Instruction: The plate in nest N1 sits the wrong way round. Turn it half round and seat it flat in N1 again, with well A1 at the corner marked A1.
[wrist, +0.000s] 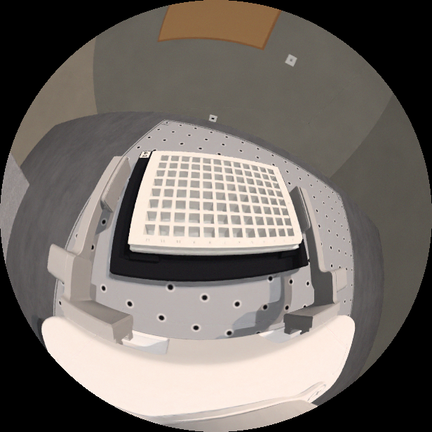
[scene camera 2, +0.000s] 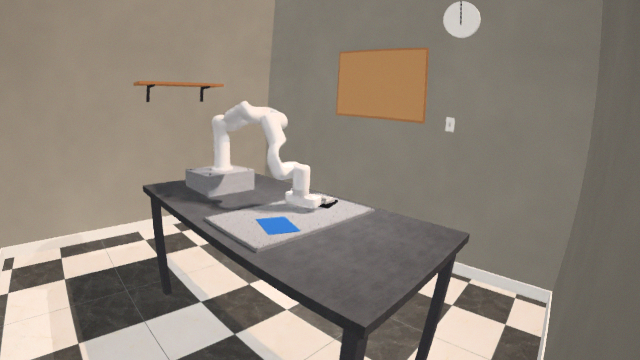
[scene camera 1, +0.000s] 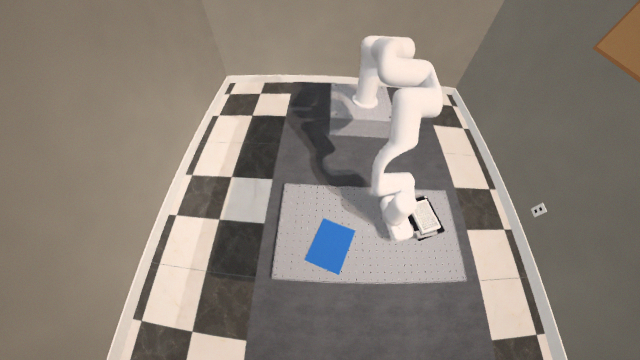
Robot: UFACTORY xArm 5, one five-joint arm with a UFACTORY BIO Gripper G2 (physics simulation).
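The white plate (scene camera 1: 427, 216) (wrist: 215, 200) lies over the black nest (scene camera 2: 328, 204) (wrist: 200, 270), open wells up. In the wrist view, black nest shows along its left and near sides. The A1 label (wrist: 145, 154) is at the nest's far left corner. Small numerals run along the plate's near edge; they are too faint to read surely. My gripper (wrist: 208, 196) is open, with one finger on each short side of the plate. A gap shows at the left finger; the right finger is close to the plate's edge, and contact there is unclear. The arm partly covers the nest in scene camera 1.
A blue rectangle (scene camera 1: 330, 246) (scene camera 2: 278, 225) lies on the grey perforated board (scene camera 1: 380, 267) (scene camera 2: 320, 221) (wrist: 185, 310), apart from the nest. The board lies on the dark table (scene camera 1: 370, 320) (scene camera 2: 380, 270). The arm's grey base block (scene camera 1: 360, 127) (scene camera 2: 220, 182) stands at the table's back.
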